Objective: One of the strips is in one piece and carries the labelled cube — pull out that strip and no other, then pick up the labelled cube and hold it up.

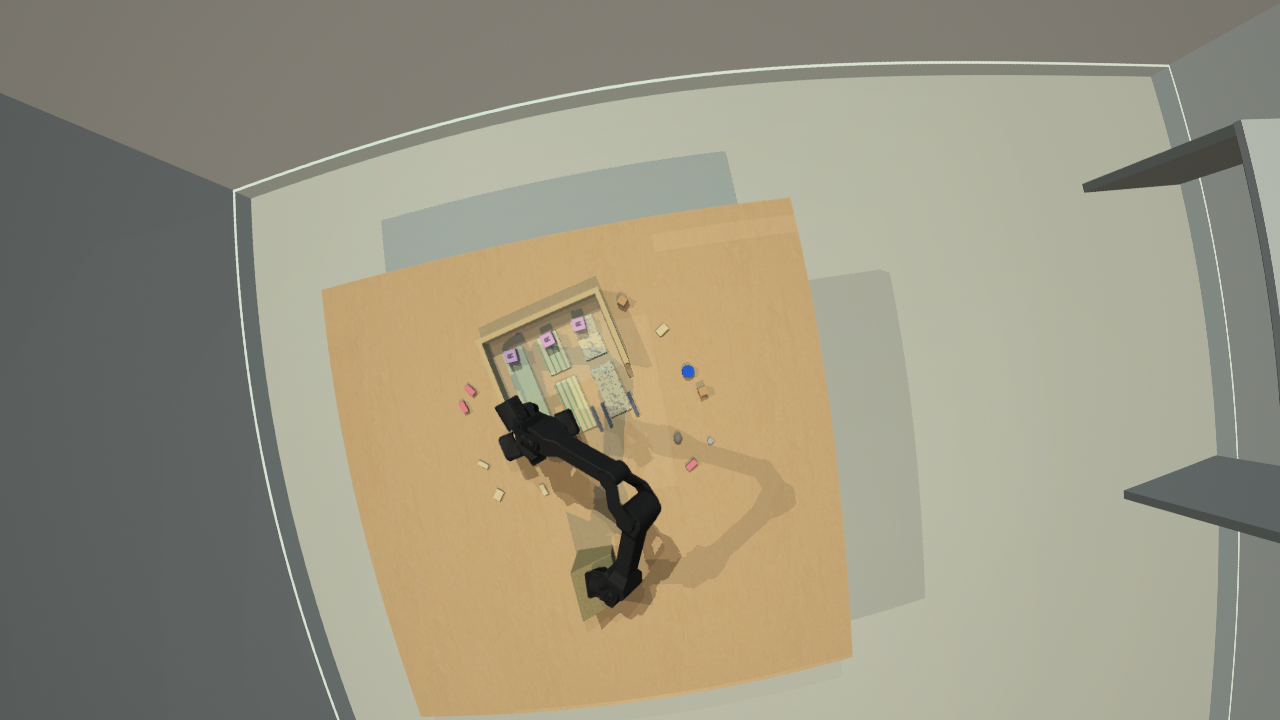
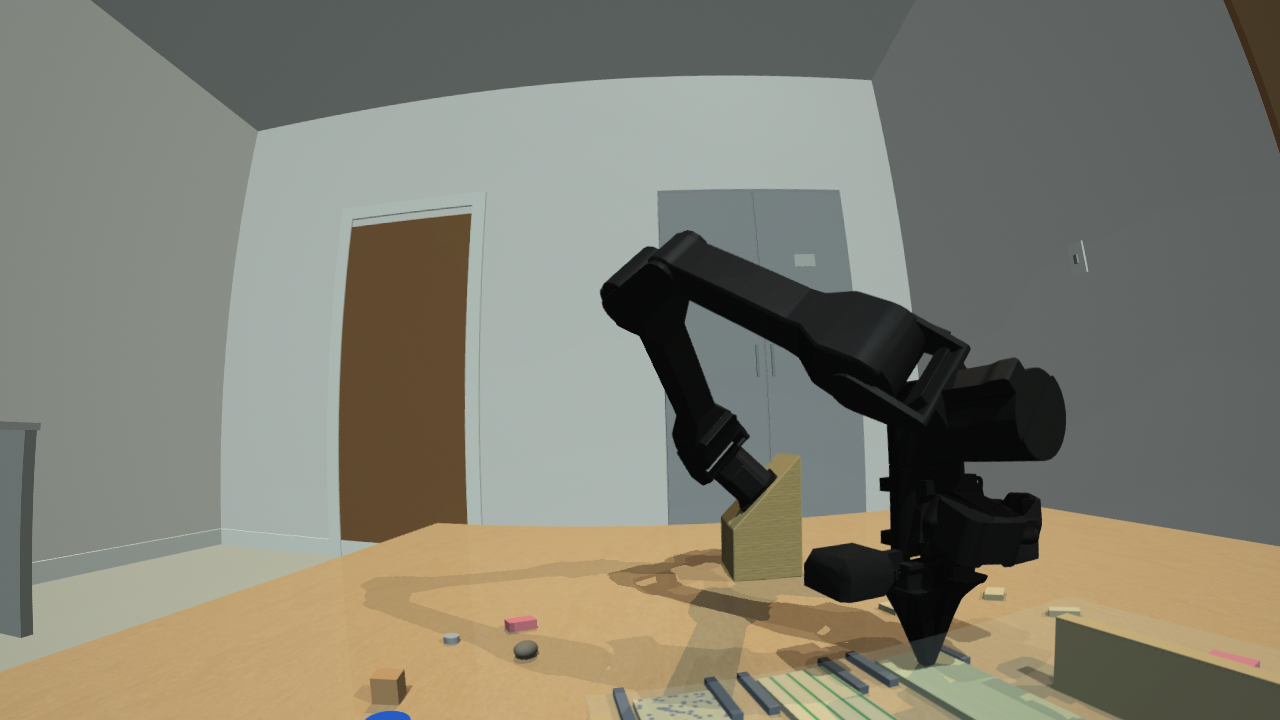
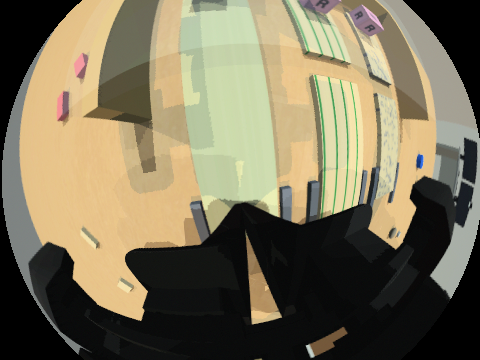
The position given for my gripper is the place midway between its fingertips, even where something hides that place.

In view: my gripper [image 1: 544, 430].
My gripper also shows in image 3 [image 3: 240, 208].
